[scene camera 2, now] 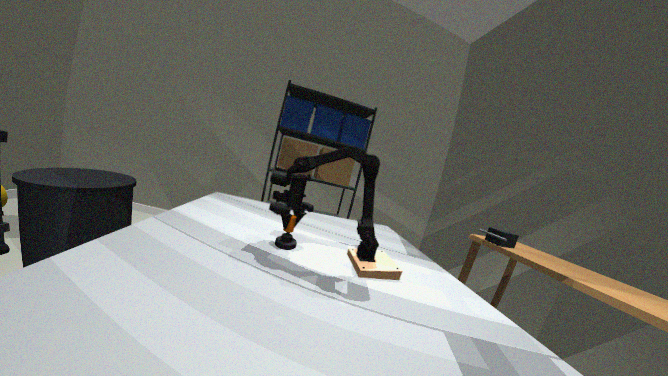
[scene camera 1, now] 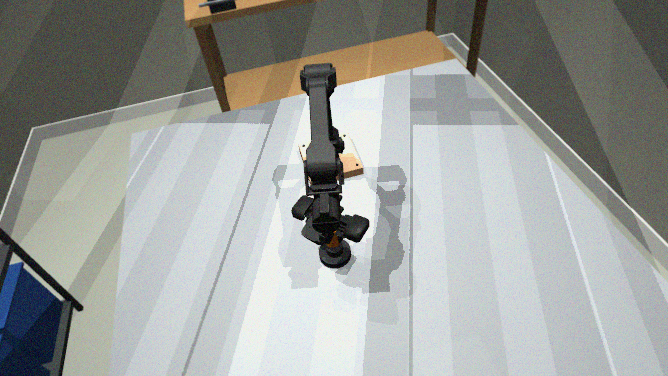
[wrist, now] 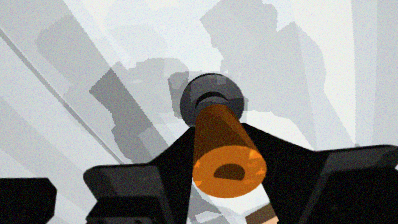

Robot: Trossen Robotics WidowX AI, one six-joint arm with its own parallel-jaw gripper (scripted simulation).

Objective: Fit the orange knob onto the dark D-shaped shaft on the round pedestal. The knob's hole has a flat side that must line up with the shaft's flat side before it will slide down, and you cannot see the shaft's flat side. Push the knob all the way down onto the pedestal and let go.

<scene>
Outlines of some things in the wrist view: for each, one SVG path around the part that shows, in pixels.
My gripper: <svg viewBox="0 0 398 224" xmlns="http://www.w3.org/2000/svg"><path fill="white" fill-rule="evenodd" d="M0 178L0 224L47 224L54 216L58 189L48 178ZM195 127L190 127L172 145L148 163L98 165L85 170L83 180L97 200L95 206L85 218L87 222L85 224L186 224L193 178ZM241 123L250 136L251 141L266 161L266 173L261 184L280 224L398 224L398 170L395 169L398 165L398 146L392 144L315 151L303 148L282 138L277 138L247 123Z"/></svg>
An orange knob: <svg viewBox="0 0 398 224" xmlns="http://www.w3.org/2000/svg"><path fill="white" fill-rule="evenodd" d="M207 106L202 109L196 118L192 169L193 181L201 192L218 198L235 198L248 194L255 190L262 182L267 168L266 161L251 141L250 136L233 110L220 104Z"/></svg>
</scene>
